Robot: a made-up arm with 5 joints.
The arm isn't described. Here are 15 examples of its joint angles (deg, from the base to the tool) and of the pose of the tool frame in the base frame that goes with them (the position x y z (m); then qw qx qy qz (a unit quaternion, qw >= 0)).
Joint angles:
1: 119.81 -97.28 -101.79 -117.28 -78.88
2: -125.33 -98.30 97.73 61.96 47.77
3: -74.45 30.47 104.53 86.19 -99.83
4: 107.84 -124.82 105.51 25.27 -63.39
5: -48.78 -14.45 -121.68 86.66 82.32
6: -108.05 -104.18 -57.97 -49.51 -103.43
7: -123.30 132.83 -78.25 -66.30 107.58
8: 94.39 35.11 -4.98 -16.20 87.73
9: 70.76 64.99 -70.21 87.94 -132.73
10: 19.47 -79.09 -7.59 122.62 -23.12
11: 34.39 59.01 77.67 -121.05 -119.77
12: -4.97 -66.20 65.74 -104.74 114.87
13: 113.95 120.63 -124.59 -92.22 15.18
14: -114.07 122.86 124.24 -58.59 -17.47
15: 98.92 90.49 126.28 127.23 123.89
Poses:
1: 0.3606 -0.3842 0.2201 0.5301 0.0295 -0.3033 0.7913
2: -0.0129 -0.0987 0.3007 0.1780 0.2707 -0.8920 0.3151
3: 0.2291 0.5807 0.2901 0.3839 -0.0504 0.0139 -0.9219
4: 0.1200 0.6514 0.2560 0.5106 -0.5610 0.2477 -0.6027
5: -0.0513 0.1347 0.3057 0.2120 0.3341 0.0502 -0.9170
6: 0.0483 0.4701 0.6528 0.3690 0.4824 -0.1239 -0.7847
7: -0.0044 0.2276 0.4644 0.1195 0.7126 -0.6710 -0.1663
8: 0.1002 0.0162 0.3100 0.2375 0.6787 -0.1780 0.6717
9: 0.5655 0.1901 0.2924 0.1892 0.3895 -0.8992 0.0631
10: 0.2481 0.0018 0.7407 0.0260 -0.2552 -0.0300 0.9661
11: -0.6206 -0.2299 0.2971 0.2454 0.9491 0.1243 0.1534
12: 0.1232 -0.0508 0.1548 0.8899 0.1940 -0.3858 0.1469
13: 0.1814 -0.0709 0.0595 0.3310 -0.3007 -0.8895 -0.0939
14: -0.2897 0.5754 0.3982 0.3281 -0.8319 0.4269 0.1346
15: 0.4528 -0.1780 0.4613 0.1089 -0.5958 0.4965 0.6219
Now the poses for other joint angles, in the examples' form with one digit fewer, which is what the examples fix.
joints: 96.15 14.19 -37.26 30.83 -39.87
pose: 0.401 -0.221 0.711 0.582 -0.107 0.532 0.606
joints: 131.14 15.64 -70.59 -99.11 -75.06
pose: 0.340 0.485 0.477 0.494 -0.002 0.085 -0.865
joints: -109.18 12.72 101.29 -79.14 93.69
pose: -0.084 0.011 0.280 0.992 -0.090 0.071 -0.044
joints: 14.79 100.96 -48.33 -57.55 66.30
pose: -0.034 -0.145 0.265 0.154 0.798 0.138 0.567
